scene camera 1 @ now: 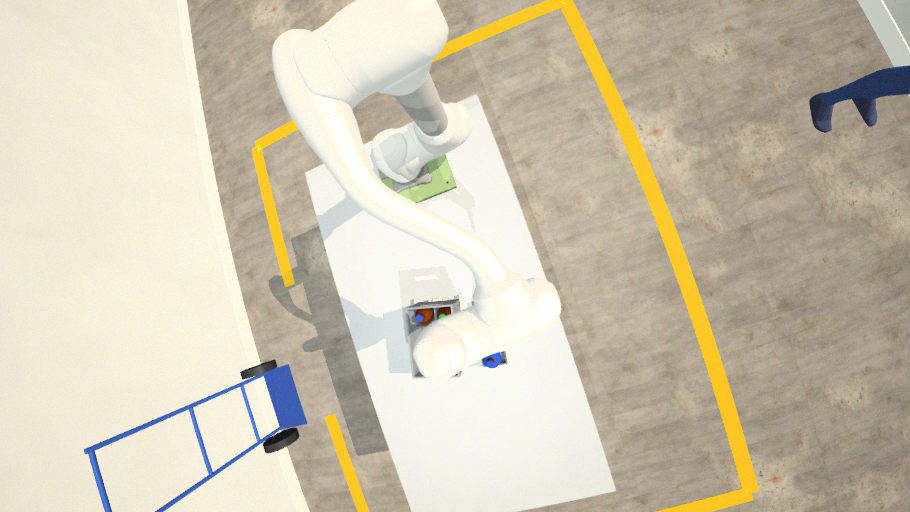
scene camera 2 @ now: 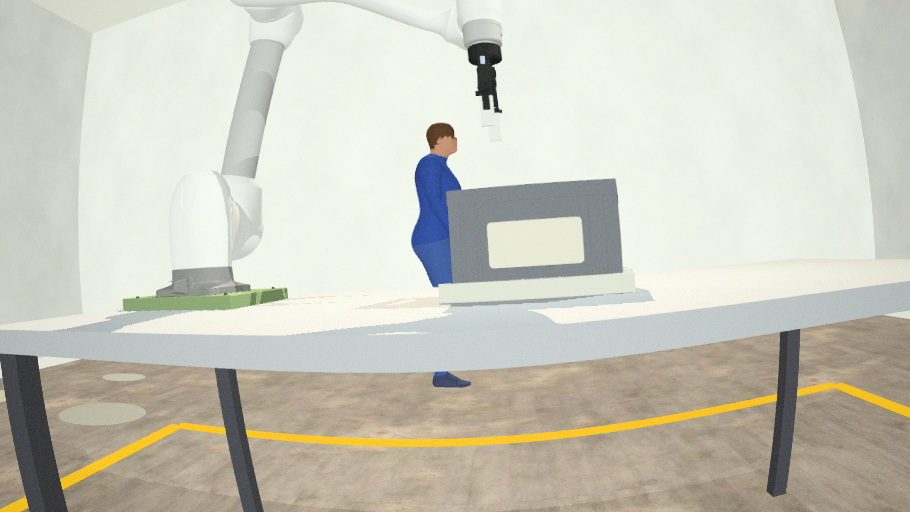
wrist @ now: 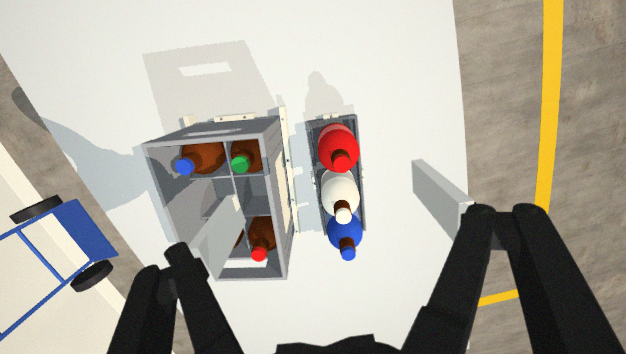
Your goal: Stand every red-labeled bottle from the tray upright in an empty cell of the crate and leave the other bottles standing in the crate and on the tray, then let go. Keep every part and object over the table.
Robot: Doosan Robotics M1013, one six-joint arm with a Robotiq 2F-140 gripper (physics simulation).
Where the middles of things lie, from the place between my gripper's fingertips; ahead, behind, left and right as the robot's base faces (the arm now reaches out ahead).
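White bottle (wrist: 339,194): 13 cm ahead of my hand, 24 cm below it, 1 cm to the left of it. Cream rail (scene camera 2: 599,284): 7 cm ahead of my hand, 29 cm to the right of it and 31 cm below it; going by their middles, the rail is the farthest from my hand of the things named here. Green-capped bottle (wrist: 246,157): 1 cm ahead of my hand, 13 cm to the right, 24 cm below. Relative to the red bottle (wrist: 338,151), my hand is 2 cm to the right, 4 cm short of it and 24 cm above it.
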